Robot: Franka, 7 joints.
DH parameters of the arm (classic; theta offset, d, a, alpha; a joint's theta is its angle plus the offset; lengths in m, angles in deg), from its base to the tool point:
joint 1: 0 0.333 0 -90
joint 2: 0 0 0 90
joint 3: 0 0.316 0.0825 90
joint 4: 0 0 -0.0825 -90
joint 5: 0 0.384 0 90
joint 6: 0 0 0.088 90
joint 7: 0 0.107 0 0
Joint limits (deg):
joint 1: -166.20..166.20
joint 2: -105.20..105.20
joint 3: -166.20..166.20
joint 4: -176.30..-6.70
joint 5: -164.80..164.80
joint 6: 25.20..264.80
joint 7: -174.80..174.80
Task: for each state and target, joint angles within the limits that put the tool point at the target. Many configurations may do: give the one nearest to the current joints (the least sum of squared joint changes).
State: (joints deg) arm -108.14 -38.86 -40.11 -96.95 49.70 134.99 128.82
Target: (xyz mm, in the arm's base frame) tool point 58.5 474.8 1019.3
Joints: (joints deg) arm -126.67 -57.10 -33.21 -49.52 48.77 143.91 128.82
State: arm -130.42 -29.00 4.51 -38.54 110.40 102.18 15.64
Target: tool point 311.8 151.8 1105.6
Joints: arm -136.78 -39.04 10.88 -30.28 114.19 113.37 15.64
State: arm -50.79 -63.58 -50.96 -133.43 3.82 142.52 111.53
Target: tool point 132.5 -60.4 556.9
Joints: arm -21.59 -96.43 -7.90 -167.06 16.35 107.99 111.53
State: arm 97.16 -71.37 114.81 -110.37 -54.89 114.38 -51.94
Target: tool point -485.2 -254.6 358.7
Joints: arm 106.68 -67.68 98.71 -118.96 -54.37 104.87 -51.94
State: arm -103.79 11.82 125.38 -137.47 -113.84 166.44 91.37
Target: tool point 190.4 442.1 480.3
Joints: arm -85.09 15.80 145.72 -131.25 -111.98 170.68 91.37
